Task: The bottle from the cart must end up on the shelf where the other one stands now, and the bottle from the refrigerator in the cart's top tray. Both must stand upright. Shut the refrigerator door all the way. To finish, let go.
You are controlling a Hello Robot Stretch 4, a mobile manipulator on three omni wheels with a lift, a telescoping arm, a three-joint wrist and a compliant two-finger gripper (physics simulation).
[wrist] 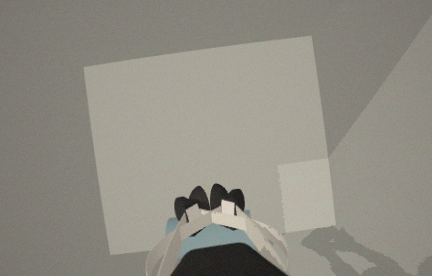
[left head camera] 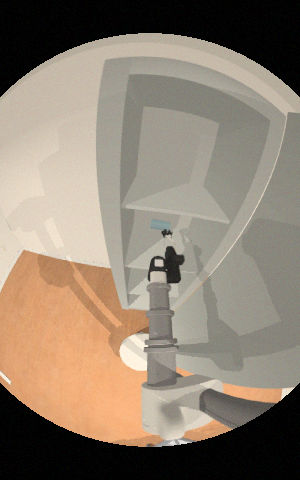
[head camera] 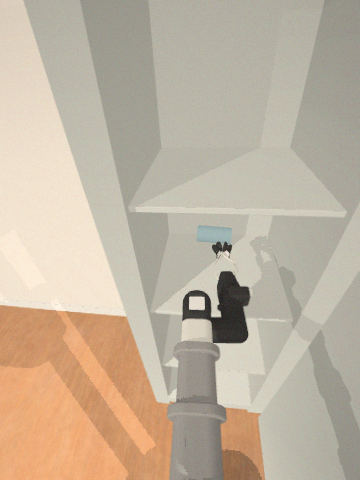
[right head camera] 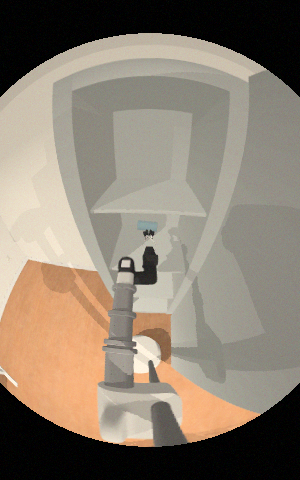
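Pixels of known places: gripper, fingertip midpoint: [wrist: 209, 199] [left head camera: 166, 229] [head camera: 221, 243] [right head camera: 148, 230]; robot's base at its link origin: [left head camera: 140, 350] [right head camera: 139, 353].
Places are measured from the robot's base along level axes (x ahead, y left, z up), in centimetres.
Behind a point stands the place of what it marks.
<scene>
A light blue bottle [head camera: 214, 233] {x 84.6, y -7.5, z 96.0 cm} [left head camera: 160, 224] {x 84.4, y -7.6, z 95.7 cm} [right head camera: 147, 225] {x 84.3, y -8.0, z 95.6 cm} [wrist: 210, 240] {x 83.5, y -7.5, z 93.9 cm} lies on its side, crosswise, at the back of a refrigerator shelf [head camera: 180, 280] {x 64.1, y 5.7, z 90.0 cm}. My gripper [head camera: 222, 248] {x 68.2, y -8.4, z 104.2 cm} [left head camera: 166, 233] {x 68.2, y -8.4, z 104.2 cm} [right head camera: 149, 234] {x 68.2, y -8.4, z 104.2 cm} [wrist: 209, 199] {x 68.2, y -8.4, z 104.2 cm} is inside the same compartment, with its fingertips together and no object between them. In the head view the tips are at the bottle's lower edge, right of its middle. In the wrist view the fingers hide part of the bottle; whether they touch it is unclear. The refrigerator door [head camera: 320, 410] {x 28.1, y -33.1, z 80.1 cm} [left head camera: 250, 300] {x 17.7, y -32.6, z 118.2 cm} [right head camera: 260, 300] {x 13.9, y -32.4, z 129.6 cm} stands open at the right. The cart and another bottle do not show.
An upper shelf [head camera: 240, 192] {x 57.2, y -10.0, z 128.6 cm} spans the refrigerator above the bottle. The refrigerator's left side wall [head camera: 95, 150] {x 49.4, y 17.9, z 141.1 cm} stands beside the compartments. Lower shelves [head camera: 240, 355] {x 56.4, y -20.2, z 48.1 cm} show under the arm [head camera: 197, 380] {x 22.5, y -0.2, z 115.4 cm}. A white round object [left head camera: 134, 352] {x -1.0, y 6.1, z 18.7 cm} [right head camera: 145, 355] {x -1.2, y -6.0, z 18.7 cm} is low beside the arm.
</scene>
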